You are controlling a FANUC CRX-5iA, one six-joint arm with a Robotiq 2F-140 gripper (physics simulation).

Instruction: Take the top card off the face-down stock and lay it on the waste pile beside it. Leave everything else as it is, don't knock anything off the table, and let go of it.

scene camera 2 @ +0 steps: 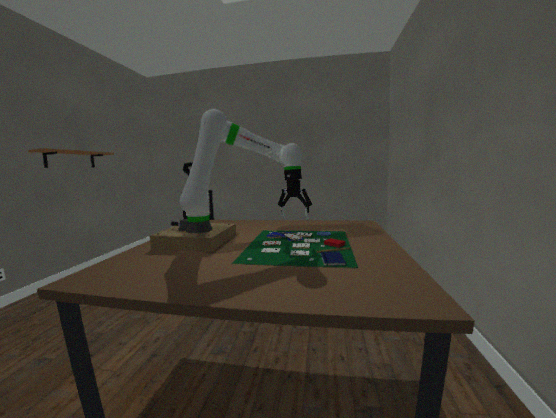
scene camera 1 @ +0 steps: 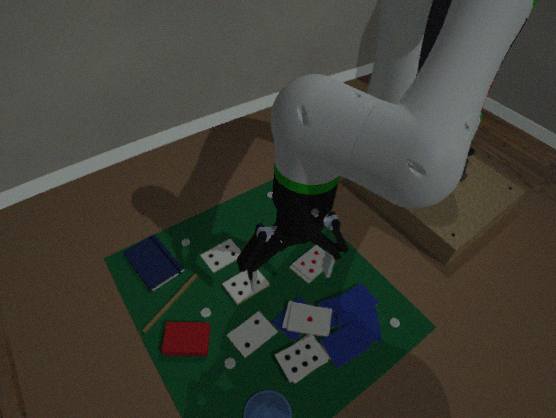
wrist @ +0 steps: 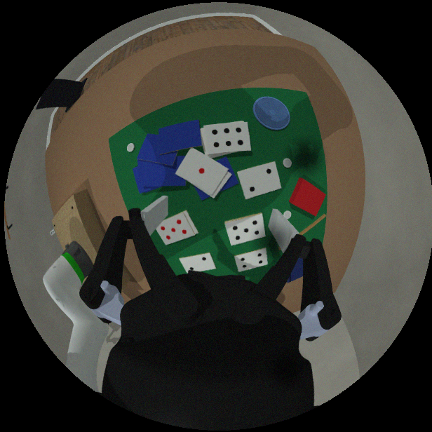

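Where they show: gripper, fingertip midpoint: [scene camera 2: 295, 218] [scene camera 1: 290, 279]; arm's base, origin of the base link: [scene camera 2: 199, 230].
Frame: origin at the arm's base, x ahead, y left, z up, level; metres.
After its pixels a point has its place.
Several blue face-down cards [scene camera 1: 350, 345] @(x 0.450, y 0.300, z -0.061 m) [scene camera 2: 275, 234] @(x 0.394, y 0.204, z -0.054 m) [wrist: 157, 172] lie fanned out and overlapping on the green mat [scene camera 1: 410, 327] @(x 0.302, y 0.322, z -0.072 m). Beside them, a face-up card with one red pip [scene camera 1: 300, 312] @(x 0.509, y 0.189, z -0.058 m) [wrist: 200, 162] lies askew over at least one other white-faced card and a blue card [scene camera 1: 281, 325] @(x 0.557, y 0.194, z -0.069 m) [wrist: 230, 168]. Its left edge in the wrist view overlaps the fanned cards. I cannot tell a neat stock or which cards are the waste pile. My gripper [scene camera 1: 290, 272] @(x 0.530, y 0.166, z 0.059 m) [scene camera 2: 294, 213] @(x 0.530, y 0.166, z 0.059 m) [wrist: 219, 211] is open and empty, above the mat over the face-up rows, away from the blue cards.
Face-up six-pip [scene camera 1: 302, 357] @(x 0.552, y 0.279, z -0.060 m) [wrist: 226, 138] and two-pip [scene camera 1: 252, 332] @(x 0.620, y 0.183, z -0.069 m) [wrist: 260, 180] cards lie near the blue ones. A red box [scene camera 1: 186, 339] @(x 0.752, y 0.150, z -0.052 m) [wrist: 307, 197], stick [scene camera 1: 170, 303] @(x 0.761, y 0.047, z -0.066 m), dark blue book [scene camera 1: 152, 262] @(x 0.773, y -0.075, z -0.060 m), blue round dish [scene camera 1: 267, 405] @(x 0.654, y 0.332, z -0.068 m) [wrist: 271, 113] and white discs are also on the mat.
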